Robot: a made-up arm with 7 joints.
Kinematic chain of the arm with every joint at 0, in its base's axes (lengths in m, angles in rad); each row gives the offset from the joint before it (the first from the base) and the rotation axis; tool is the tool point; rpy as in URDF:
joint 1: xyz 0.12 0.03 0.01 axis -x
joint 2: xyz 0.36 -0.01 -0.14 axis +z
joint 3: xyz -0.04 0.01 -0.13 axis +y
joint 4: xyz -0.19 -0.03 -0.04 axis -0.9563 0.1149 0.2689
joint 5: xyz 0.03 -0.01 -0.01 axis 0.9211 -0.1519 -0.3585
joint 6: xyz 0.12 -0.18 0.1 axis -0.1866 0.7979 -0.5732
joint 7: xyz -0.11 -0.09 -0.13 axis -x
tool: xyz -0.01 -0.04 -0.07 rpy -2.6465 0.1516 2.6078
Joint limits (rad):
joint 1: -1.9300..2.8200
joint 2: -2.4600..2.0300
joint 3: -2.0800..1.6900
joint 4: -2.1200..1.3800
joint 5: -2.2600..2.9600
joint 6: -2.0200..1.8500
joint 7: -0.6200..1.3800
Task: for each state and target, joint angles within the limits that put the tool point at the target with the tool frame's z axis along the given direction. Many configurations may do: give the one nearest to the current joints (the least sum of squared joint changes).
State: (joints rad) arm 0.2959 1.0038 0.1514 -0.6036 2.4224 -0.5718 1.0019
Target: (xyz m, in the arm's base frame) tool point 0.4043 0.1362 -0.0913 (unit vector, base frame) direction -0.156 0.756 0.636
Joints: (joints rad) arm 0.0170 0.9895 0.0669 -1.2018 2.9600 -0.3693 1.1598
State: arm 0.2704 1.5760 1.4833 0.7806 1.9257 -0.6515 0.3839
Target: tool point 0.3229 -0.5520 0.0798 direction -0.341 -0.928 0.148
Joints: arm 0.8509 1.0590 1.0899 0.5736 2.0337 -0.5370 0.8803
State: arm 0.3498 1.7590 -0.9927 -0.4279 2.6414 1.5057 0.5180
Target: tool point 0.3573 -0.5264 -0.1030 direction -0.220 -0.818 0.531
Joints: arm 0.8104 2.0077 -1.1093 -1.1647 2.9600 1.4545 0.8042
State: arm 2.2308 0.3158 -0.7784 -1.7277 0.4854 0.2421 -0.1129
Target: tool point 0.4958 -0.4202 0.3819 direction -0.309 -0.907 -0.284
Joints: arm 2.7584 0.3544 -1.3103 -1.8988 0.5811 0.2808 0.4692
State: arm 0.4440 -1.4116 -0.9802 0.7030 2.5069 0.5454 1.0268
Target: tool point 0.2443 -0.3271 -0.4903 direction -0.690 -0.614 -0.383
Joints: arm 0.2683 -1.4041 -1.3078 1.2587 2.0592 0.1286 1.2666
